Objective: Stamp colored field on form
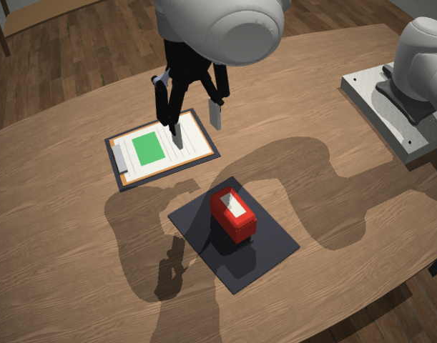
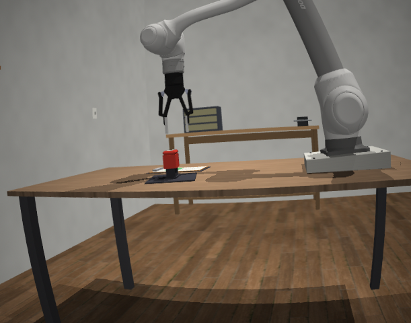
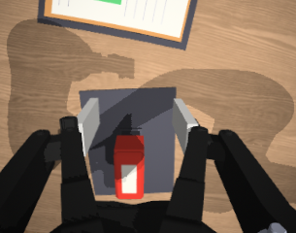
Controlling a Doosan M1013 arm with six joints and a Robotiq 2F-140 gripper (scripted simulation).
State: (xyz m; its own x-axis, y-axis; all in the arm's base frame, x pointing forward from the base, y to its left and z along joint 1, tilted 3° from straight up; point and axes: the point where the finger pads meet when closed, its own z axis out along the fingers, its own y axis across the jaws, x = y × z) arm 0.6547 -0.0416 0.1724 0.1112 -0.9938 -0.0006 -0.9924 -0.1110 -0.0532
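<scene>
The red stamp lies 13 cm to the left of my hand and 14 cm below it. From my hand the other things lie so: mat: 13 cm to the left, 19 cm below; clipboard: 6 cm ahead, 16 cm to the right, 19 cm below.
</scene>
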